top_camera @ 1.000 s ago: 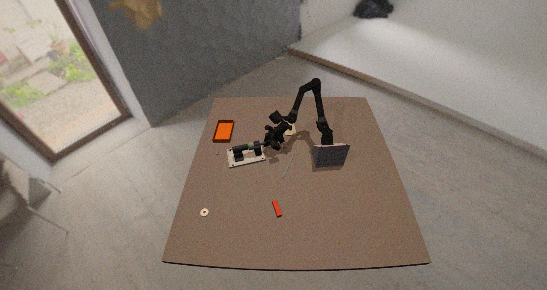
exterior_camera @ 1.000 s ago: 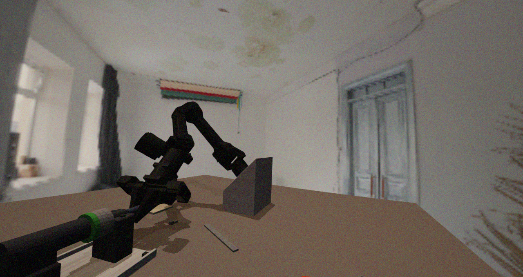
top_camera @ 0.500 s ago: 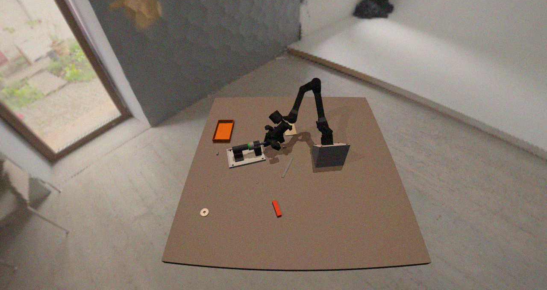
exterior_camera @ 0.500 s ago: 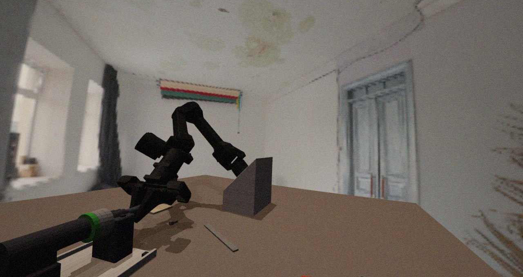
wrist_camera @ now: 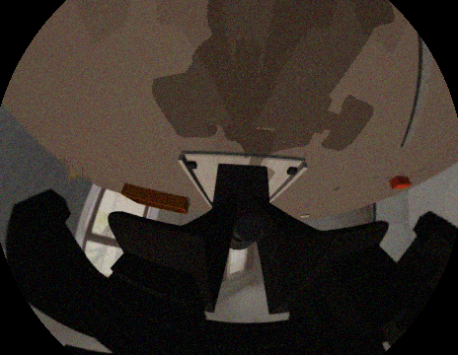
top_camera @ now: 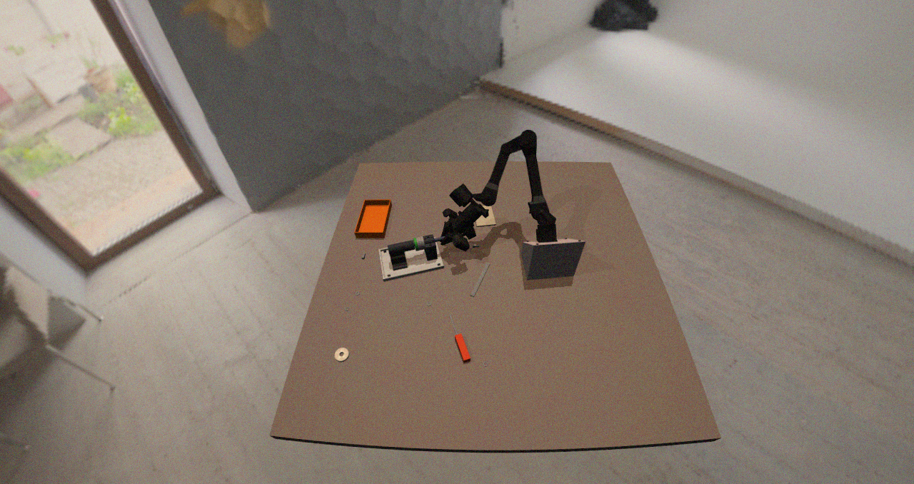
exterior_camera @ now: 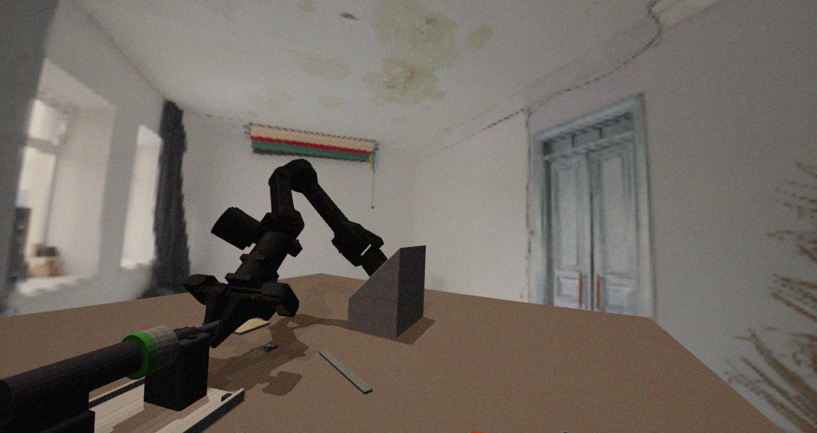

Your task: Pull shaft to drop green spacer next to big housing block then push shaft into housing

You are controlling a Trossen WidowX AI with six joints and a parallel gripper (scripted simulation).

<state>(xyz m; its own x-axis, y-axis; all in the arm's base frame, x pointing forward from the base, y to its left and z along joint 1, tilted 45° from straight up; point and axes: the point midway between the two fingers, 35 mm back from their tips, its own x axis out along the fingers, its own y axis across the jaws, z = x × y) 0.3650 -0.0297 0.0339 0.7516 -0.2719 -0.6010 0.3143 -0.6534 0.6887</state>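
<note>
My gripper tip is 70 mm short of the grey spacer, 20 mm to the right of it and 20 mm below it. Also, from my gripper tip: beige pad 210 mm to the right, 160 mm behind, 50 mm below; green spacer 90 mm ahead, 30 mm to the left, 20 mm above; grey bar 150 mm behind, 120 mm to the left, 50 mm below.
</note>
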